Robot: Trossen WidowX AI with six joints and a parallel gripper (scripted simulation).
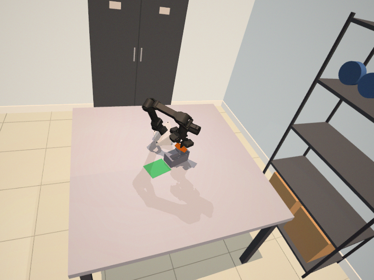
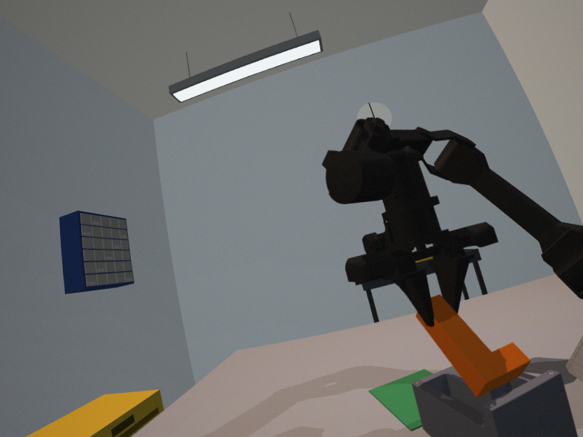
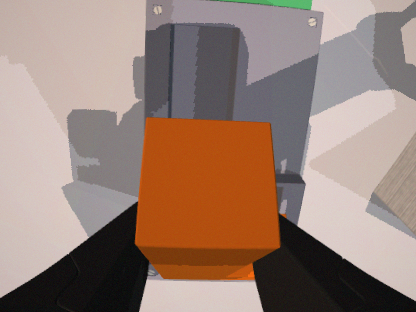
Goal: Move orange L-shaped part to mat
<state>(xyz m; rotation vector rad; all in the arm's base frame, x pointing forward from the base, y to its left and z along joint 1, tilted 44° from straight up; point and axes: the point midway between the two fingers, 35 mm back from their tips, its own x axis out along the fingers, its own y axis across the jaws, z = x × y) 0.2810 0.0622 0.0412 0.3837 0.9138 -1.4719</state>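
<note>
The green mat lies 3 cm ahead of my gripper tip, 14 cm to the right of it and 16 cm below it. Also, from my gripper tip: orange L-shaped part (2 cm behind, 2 cm to the left, 3 cm below).
</note>
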